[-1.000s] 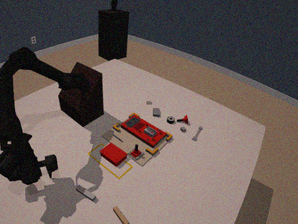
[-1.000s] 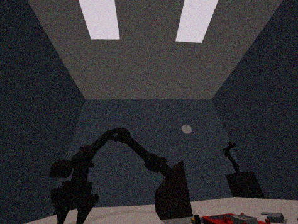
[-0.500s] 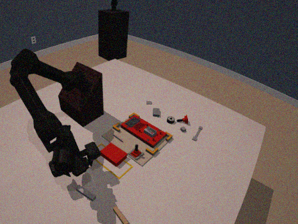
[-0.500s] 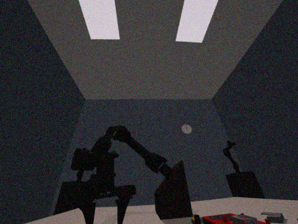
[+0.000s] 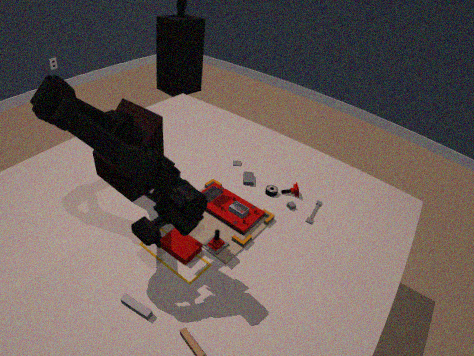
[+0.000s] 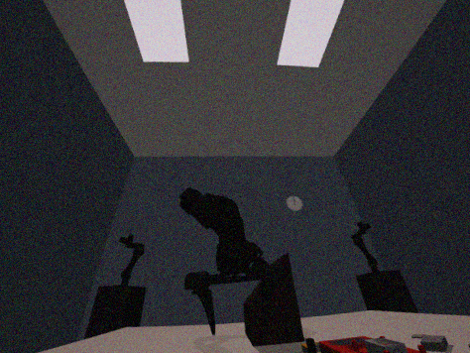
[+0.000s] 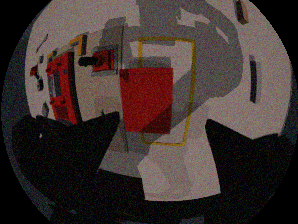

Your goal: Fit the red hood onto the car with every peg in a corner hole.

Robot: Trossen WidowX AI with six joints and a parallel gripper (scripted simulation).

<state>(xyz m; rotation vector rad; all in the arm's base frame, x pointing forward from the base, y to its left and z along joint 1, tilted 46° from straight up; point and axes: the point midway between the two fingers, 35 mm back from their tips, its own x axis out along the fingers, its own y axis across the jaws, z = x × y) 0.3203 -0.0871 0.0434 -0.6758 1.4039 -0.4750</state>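
The red hood lies 3 cm to the left of my gripper tip and 5 cm below it. Round my gripper tip: grey engine block 1 cm ahead, 24 cm to the left, 4 cm below; wheel 40 cm to the left, 6 cm below; wooden bar 23 cm ahead, 13 cm to the right, 6 cm below.
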